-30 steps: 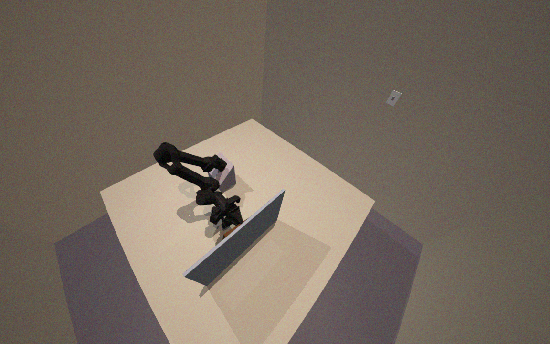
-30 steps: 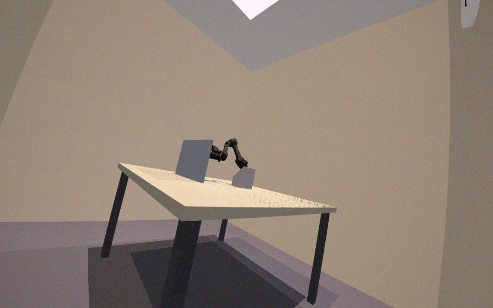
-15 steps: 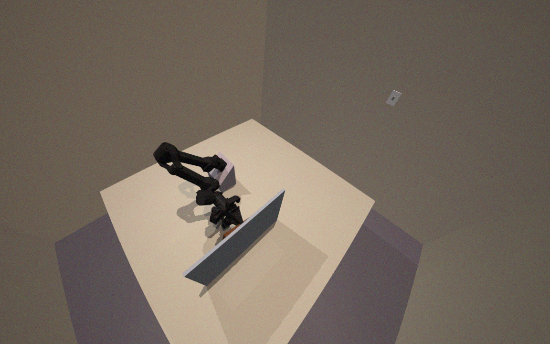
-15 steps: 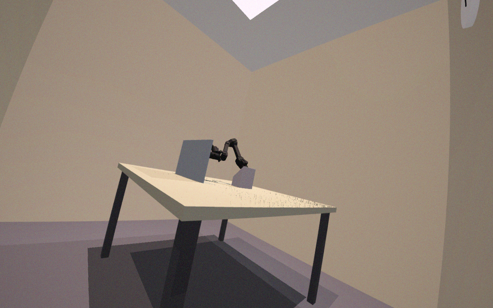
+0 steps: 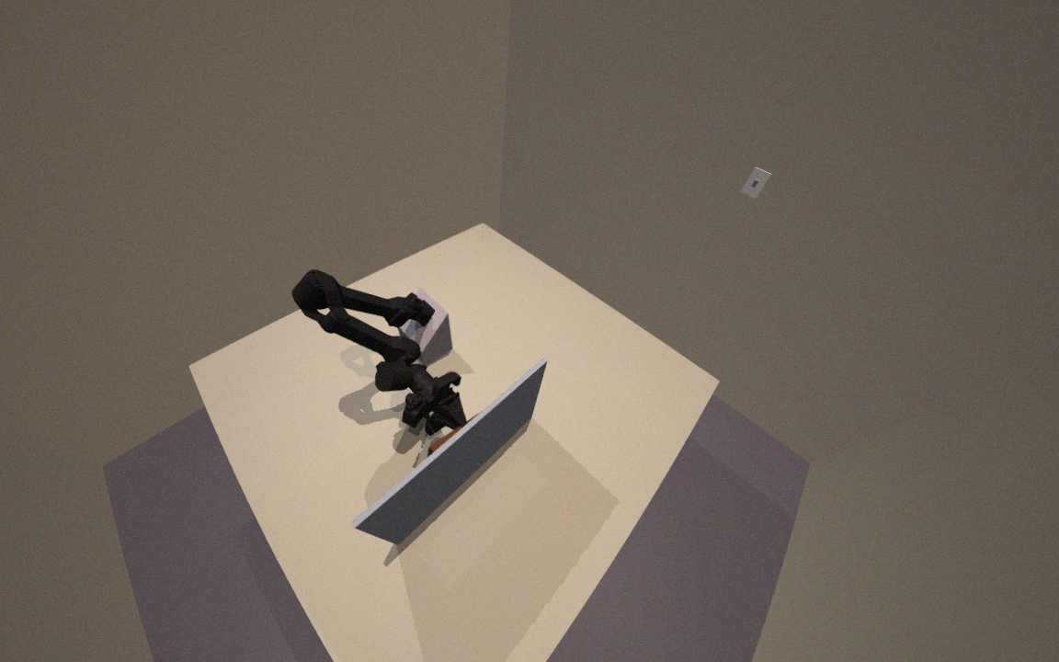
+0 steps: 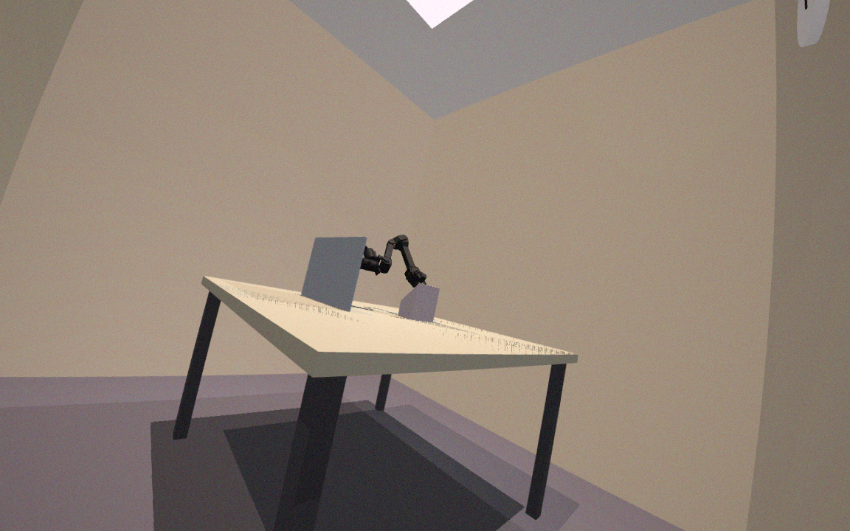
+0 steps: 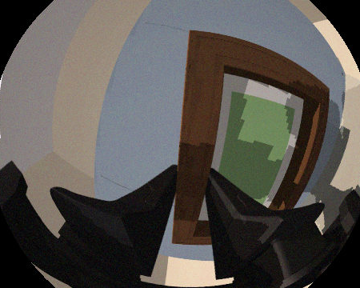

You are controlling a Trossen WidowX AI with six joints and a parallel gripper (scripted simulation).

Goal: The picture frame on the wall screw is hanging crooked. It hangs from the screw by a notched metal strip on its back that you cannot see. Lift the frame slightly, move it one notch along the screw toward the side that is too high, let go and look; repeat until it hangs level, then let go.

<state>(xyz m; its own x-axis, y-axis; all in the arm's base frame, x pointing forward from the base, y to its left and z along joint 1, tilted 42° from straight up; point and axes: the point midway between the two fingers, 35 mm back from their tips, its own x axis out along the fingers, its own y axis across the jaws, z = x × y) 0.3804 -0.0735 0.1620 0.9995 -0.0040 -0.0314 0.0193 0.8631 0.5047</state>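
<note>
Now: the picture frame 1 cm ahead of my gripper tip, 2 cm to the right of it and 5 cm below it. Round my gripper tip: wall panel 2 cm ahead, 2 cm to the right, 6 cm below.
</note>
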